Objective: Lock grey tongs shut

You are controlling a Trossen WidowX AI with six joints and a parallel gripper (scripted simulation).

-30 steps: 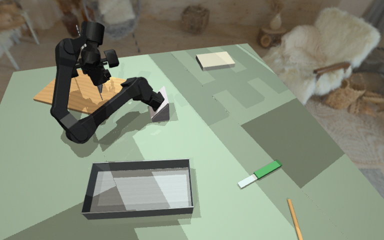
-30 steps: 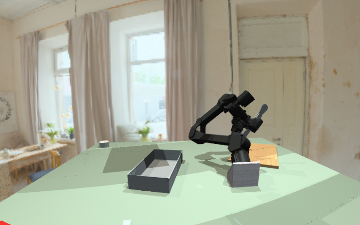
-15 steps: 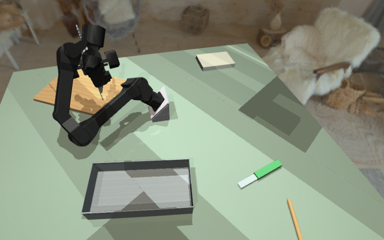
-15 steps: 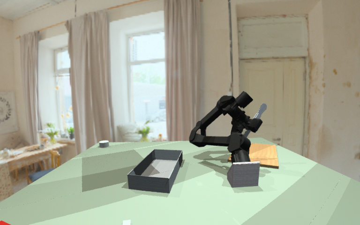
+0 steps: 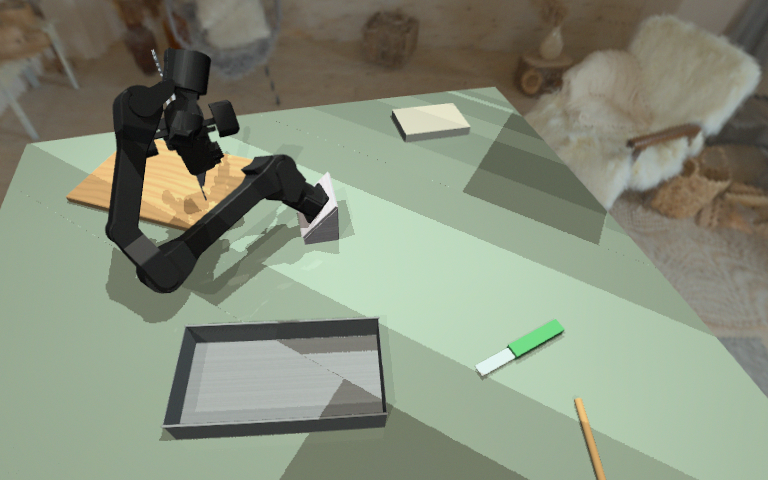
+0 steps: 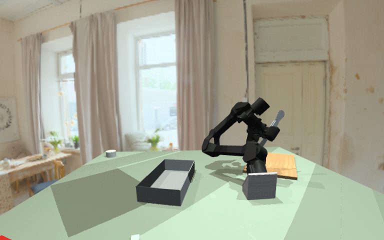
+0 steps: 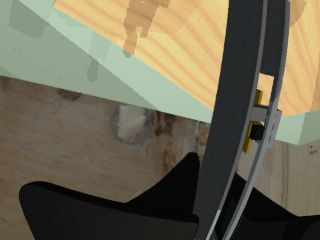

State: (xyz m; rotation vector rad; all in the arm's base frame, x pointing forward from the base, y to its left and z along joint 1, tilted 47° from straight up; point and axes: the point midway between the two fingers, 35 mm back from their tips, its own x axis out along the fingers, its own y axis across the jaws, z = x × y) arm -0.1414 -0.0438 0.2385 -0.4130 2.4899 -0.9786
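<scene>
Now: the yellow lock piece 5 cm ahead of my gripper tip. The rest, counted from my gripper tip: dark roasting tin 50 cm ahead, 12 cm below, 5 cm to the left; then wooden board 14 cm below, 6 cm to the right, 5 cm behind; then cream block 60 cm to the left, 13 cm below, 5 cm behind.
</scene>
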